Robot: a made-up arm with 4 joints.
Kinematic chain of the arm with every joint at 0, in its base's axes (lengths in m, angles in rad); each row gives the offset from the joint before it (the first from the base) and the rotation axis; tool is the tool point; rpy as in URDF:
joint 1: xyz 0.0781 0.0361 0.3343 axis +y
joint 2: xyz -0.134 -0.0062 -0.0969 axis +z
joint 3: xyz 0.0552 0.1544 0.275 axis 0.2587 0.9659 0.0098
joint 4: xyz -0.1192 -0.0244 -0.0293 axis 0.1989 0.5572 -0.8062
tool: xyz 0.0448 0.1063 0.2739 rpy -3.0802 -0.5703 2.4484
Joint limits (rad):
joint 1: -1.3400..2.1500
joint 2: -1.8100..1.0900
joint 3: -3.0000..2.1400
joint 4: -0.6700..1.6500
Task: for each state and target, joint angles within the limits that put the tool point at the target. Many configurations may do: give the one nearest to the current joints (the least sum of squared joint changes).
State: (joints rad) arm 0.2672 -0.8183 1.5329 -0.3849
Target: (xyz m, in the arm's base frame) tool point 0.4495 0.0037 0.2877
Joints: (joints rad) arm 1.0666 -0.4926 1.7342 -0.2840
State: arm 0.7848 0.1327 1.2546 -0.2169
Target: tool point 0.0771 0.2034 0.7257
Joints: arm -0.2535 0.0187 1.0771 -0.0128
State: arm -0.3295 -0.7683 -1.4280 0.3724
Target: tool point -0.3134 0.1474 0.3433
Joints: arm -0.9351 -0.0613 -1.4358 1.1321
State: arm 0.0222 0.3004 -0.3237 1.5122
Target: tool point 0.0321 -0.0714 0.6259
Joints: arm 0.0526 -0.4987 -0.2659 1.6500
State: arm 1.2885 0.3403 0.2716 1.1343
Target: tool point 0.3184 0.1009 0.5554
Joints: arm 0.8147 0.2678 -0.0209 1.1937
